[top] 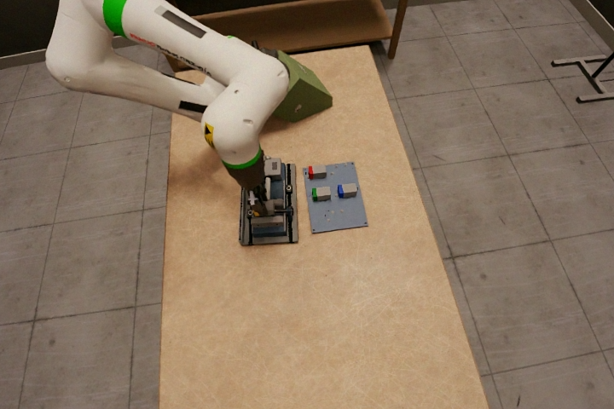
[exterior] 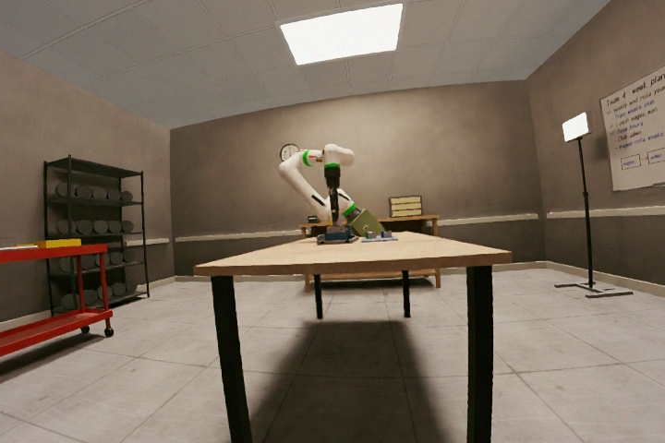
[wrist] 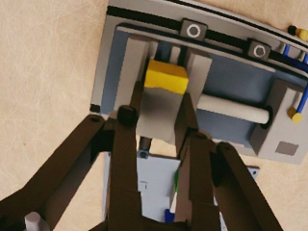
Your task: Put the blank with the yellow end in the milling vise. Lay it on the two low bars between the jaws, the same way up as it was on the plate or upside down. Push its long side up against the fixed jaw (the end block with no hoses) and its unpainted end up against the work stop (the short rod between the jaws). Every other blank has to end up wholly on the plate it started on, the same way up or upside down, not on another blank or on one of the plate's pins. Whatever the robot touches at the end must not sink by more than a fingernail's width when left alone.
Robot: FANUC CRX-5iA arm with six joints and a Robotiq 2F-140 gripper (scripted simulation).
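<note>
My gripper is now 70 mm above the fixed jaw and 30 mm short of it. Round my hand: green-ended blank 200 mm to the left, 130 mm below, 40 mm behind; then hose end block 160 mm behind, 70 mm below, 50 mm to the left; then work stop 60 mm below, 50 mm to the left, 10 mm ahead.
</note>
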